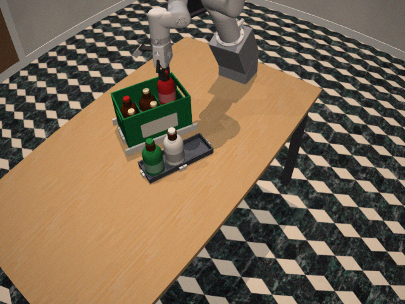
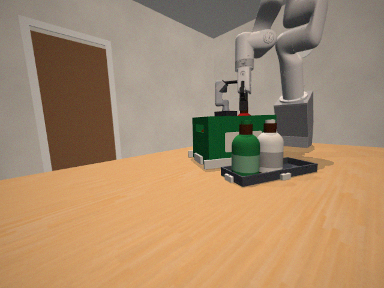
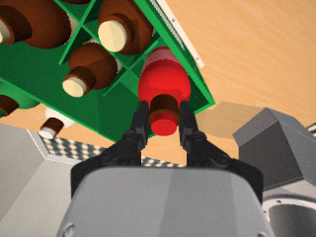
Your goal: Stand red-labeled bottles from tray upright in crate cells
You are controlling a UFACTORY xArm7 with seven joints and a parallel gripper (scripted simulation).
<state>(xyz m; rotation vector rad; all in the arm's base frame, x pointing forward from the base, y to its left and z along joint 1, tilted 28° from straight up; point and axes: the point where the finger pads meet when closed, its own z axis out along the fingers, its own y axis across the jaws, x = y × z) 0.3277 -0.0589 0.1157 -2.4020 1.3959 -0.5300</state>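
Right now the red-labeled bottle is 7 cm below my hand. From my hand the other things lie so: green crate (10 cm ahead, 1 cm to the left, 13 cm below); then tray (16 cm ahead, 22 cm to the left, 21 cm below); then white bottle (16 cm ahead, 21 cm to the left, 13 cm below).
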